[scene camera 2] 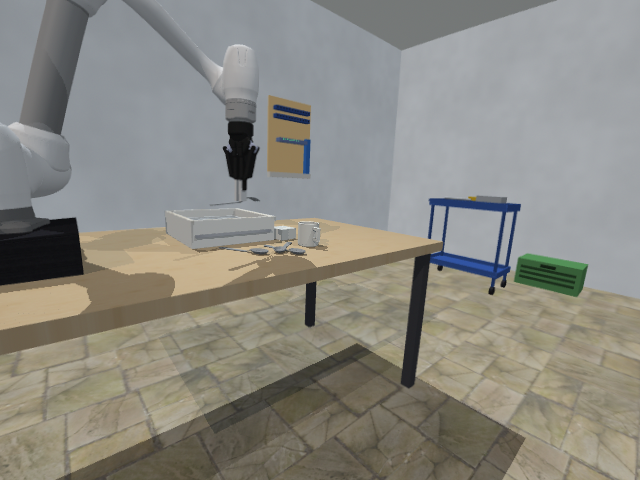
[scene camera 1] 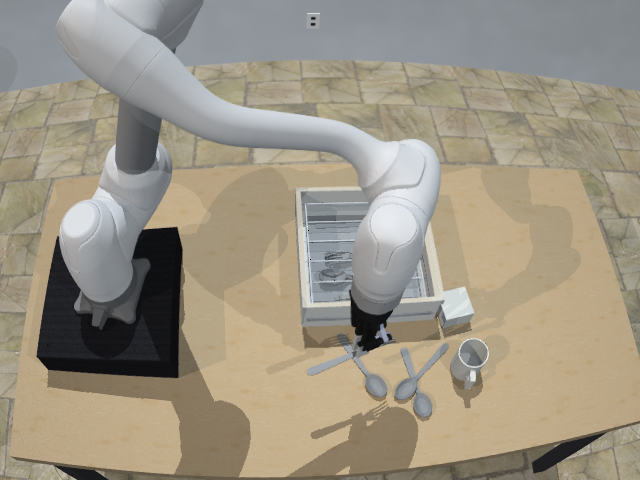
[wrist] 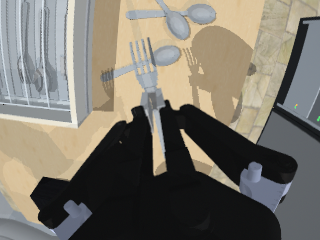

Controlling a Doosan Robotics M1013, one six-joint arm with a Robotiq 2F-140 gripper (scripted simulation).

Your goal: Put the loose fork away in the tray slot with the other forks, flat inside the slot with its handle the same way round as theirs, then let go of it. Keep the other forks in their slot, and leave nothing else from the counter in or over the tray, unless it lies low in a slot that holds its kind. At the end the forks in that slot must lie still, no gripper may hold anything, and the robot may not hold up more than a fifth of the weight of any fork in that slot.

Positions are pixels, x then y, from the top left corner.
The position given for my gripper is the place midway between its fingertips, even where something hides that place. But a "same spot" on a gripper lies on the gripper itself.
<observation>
my gripper: scene camera 2; scene camera 1 360, 350; wrist
same spot on my gripper: (scene camera 2: 236, 162) = (wrist: 152, 166)
</observation>
